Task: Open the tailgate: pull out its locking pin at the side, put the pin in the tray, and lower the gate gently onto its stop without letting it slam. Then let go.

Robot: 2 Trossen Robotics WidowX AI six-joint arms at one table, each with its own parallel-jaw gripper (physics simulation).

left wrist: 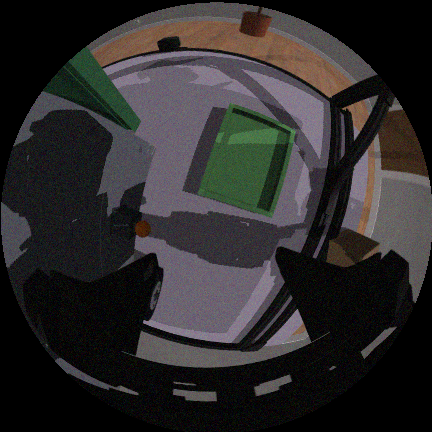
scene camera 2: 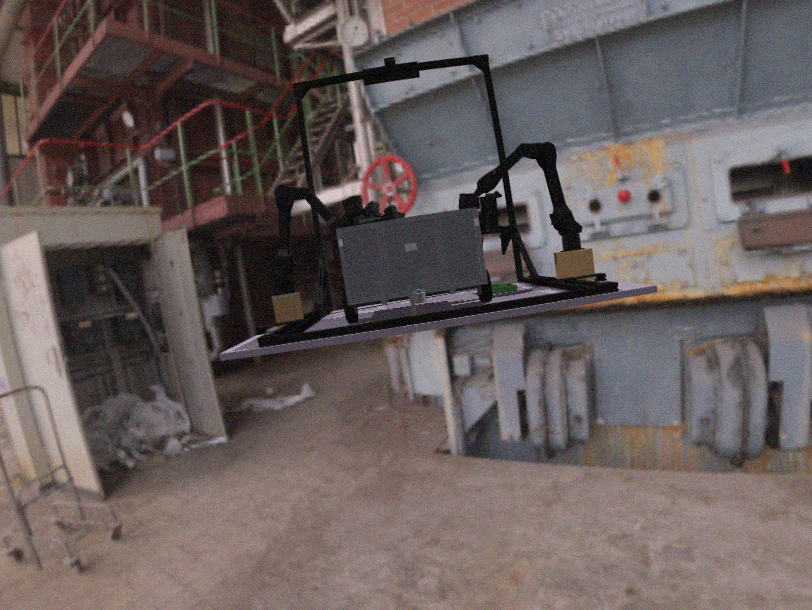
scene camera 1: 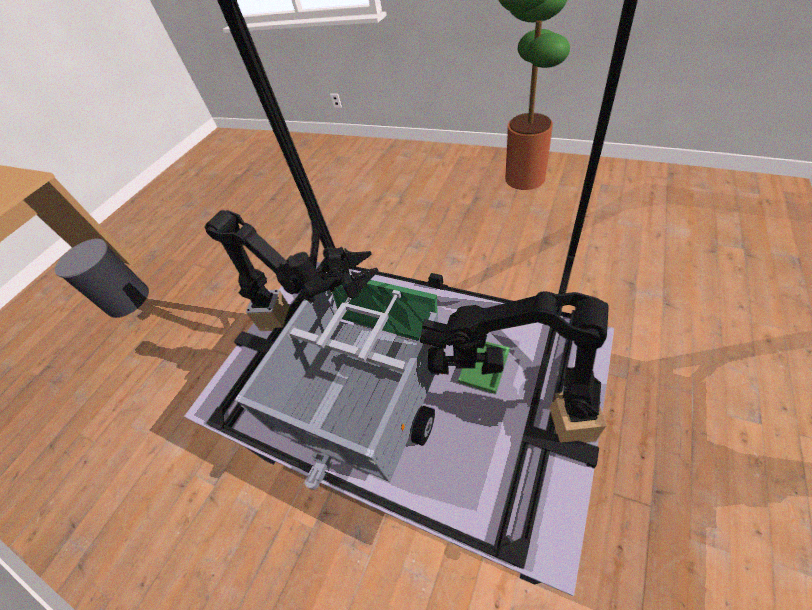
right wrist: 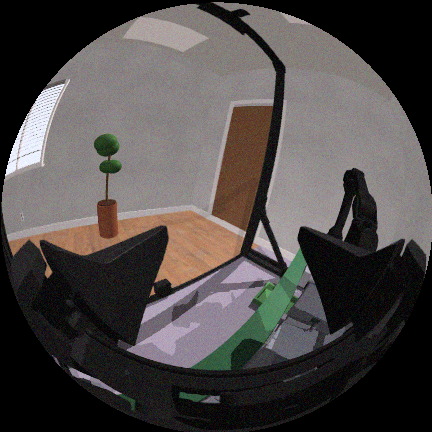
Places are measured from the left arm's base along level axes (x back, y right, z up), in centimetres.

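Where they show: left gripper, fingertip midpoint: [left wrist: 217, 257] [scene camera 2: 492, 255] [scene camera 1: 465, 372]; right gripper, fingertip midpoint: [scene camera 1: 374, 260] [right wrist: 236, 233]; left arm's base, link origin: [scene camera 2: 572, 250] [scene camera 1: 580, 408]; right arm's base, link origin: [scene camera 2: 285, 294] [scene camera 1: 262, 300].
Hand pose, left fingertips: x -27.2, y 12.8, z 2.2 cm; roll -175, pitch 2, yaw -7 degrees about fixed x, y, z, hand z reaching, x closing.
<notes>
Things, the pixels of their top centre, and the offset from my left fingertips. "*": a spot on its surface instead.
- grey trailer, top centre: [scene camera 1: 336, 355] [scene camera 2: 405, 221] dx -31.5, dy +0.9, dz +15.2 cm
- green tray, top centre: [left wrist: 252, 155] [scene camera 1: 484, 363] [right wrist: 279, 298] [scene camera 2: 496, 285] dx +6.8, dy +8.6, dz -11.6 cm
- white ladder-like frame, surface spot: [scene camera 1: 347, 346] * dx -29.3, dy +4.4, dz +13.4 cm
- trailer's wheel, top centre: [scene camera 1: 421, 418] dx -13.2, dy -10.0, dz -3.4 cm
The green tailgate [scene camera 1: 410, 318] [left wrist: 102, 92] [right wrist: 235, 342] stands upright at the far end of the grey trailer [scene camera 1: 357, 407] [scene camera 2: 380, 262]. An orange round knob [left wrist: 142, 229], apparently the locking pin's, sits at the trailer's side in the left wrist view; in scene camera 1 the left arm seems to hide it. The green tray [scene camera 1: 479, 376] [scene camera 2: 504, 288] [left wrist: 240, 165] lies right of the trailer and looks empty. My left gripper [scene camera 1: 465, 363] [left wrist: 217, 257] is open and empty, beside the trailer near the tray. My right gripper [scene camera 1: 371, 262] [right wrist: 236, 233] is open and empty above the tailgate's left end.
A white ladder-like frame [scene camera 1: 347, 346] lies across the trailer's top behind the tailgate. The trailer's wheel [scene camera 1: 423, 425] stands on the near right side. Black rails [scene camera 1: 525, 466] border the pale board, and black gantry posts [scene camera 1: 594, 151] rise at its far corners.
</notes>
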